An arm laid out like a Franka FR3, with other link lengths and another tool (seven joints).
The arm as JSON. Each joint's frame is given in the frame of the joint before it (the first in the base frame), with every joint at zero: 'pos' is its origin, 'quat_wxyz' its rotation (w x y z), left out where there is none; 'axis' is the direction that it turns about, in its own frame. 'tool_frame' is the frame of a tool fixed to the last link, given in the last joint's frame.
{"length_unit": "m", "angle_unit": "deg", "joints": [
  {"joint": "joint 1", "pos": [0.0, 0.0, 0.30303], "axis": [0.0, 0.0, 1.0]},
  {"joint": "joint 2", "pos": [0.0, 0.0, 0.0], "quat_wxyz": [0.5, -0.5, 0.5, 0.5], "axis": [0.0, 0.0, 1.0]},
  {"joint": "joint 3", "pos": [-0.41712, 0.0, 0.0], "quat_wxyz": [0.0, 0.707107, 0.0, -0.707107], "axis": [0.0, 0.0, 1.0]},
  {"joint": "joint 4", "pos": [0.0, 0.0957, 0.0], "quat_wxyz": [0.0, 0.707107, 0.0, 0.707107], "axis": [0.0, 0.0, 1.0]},
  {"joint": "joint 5", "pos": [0.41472, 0.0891, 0.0], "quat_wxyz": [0.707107, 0.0, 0.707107, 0.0], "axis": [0.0, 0.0, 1.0]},
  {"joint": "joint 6", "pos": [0.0, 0.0, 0.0], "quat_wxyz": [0.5, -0.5, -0.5, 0.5], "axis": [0.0, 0.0, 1.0]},
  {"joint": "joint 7", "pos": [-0.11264, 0.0, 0.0], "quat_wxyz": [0.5, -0.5, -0.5, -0.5], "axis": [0.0, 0.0, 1.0]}
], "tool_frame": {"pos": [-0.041, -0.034, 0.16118], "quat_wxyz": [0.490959, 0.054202, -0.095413, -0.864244]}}
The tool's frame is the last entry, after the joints.
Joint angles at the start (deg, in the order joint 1, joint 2, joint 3, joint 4, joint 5, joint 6, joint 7):
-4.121, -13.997, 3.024, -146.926, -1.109, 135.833, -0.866
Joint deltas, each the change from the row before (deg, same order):
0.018, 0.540, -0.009, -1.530, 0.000, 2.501, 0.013
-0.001, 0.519, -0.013, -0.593, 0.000, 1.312, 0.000
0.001, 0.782, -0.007, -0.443, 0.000, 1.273, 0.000
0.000, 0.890, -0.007, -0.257, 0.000, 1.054, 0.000
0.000, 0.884, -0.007, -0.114, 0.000, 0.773, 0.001
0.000, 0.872, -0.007, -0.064, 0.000, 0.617, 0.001
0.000, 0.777, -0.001, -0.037, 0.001, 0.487, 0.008
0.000, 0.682, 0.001, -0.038, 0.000, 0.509, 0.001
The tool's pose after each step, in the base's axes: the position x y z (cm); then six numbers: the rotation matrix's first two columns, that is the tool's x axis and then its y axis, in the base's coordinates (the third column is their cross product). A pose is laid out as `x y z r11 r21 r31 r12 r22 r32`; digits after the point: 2 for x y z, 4 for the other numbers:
50.76 3.17 34.71 0.8534 0.5201 0.0354 0.5182 -0.8389 -0.1667
50.75 3.16 34.08 0.8531 0.5203 0.0388 0.5190 -0.8386 -0.1655
50.83 3.16 33.35 0.8529 0.5206 0.0401 0.5194 -0.8383 -0.1659
50.97 3.16 32.63 0.8528 0.5207 0.0393 0.5194 -0.8379 -0.1677
51.13 3.16 31.95 0.8529 0.5208 0.0366 0.5188 -0.8377 -0.1706
51.26 3.15 31.29 0.8530 0.5209 0.0324 0.5180 -0.8374 -0.1744
51.38 3.15 30.70 0.8532 0.5208 0.0281 0.5170 -0.8373 -0.1781
51.49 3.16 30.20 0.8532 0.5209 0.0254 0.5164 -0.8370 -0.1807

